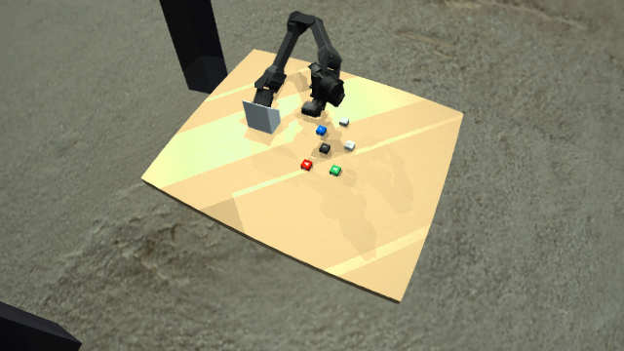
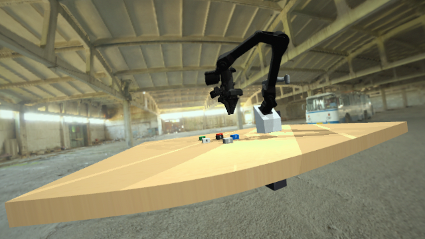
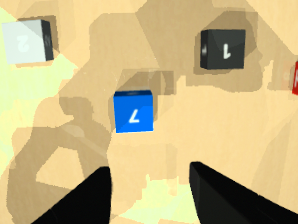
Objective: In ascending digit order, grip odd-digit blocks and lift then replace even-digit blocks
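My gripper tip is now 100 mm above the blue block and 10 mm to the right of it. Round my gripper tip: black block 100 mm below, 70 mm to the right, 40 mm ahead; grey block 100 mm below, 80 mm to the left, 70 mm ahead; white block 130 mm ahead, 100 mm below, 30 mm to the right.
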